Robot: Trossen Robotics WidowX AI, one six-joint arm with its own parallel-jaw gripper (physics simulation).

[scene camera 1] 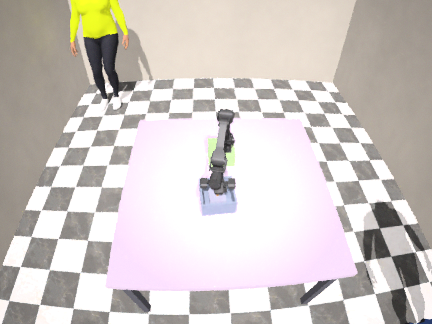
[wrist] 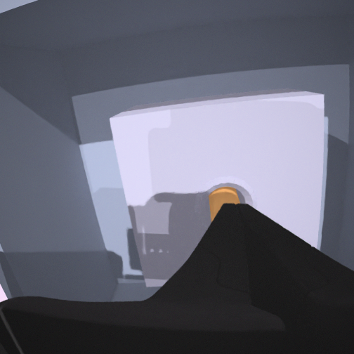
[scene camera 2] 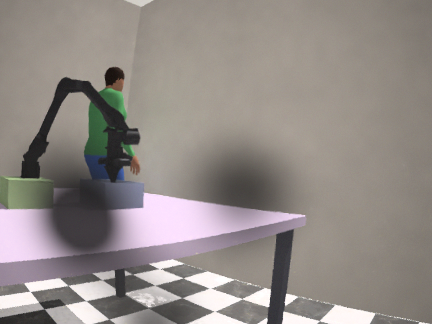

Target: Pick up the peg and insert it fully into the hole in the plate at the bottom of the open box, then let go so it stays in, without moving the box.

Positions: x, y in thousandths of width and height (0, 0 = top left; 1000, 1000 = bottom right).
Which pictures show the blue-grey box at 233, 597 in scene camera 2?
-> Scene camera 1, the wrist view and scene camera 2: all of them.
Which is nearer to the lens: the blue-grey box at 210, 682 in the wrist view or the pale plate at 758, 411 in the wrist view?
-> The pale plate.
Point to a blue-grey box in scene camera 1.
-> At 534, 634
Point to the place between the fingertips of my gripper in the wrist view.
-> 660, 609
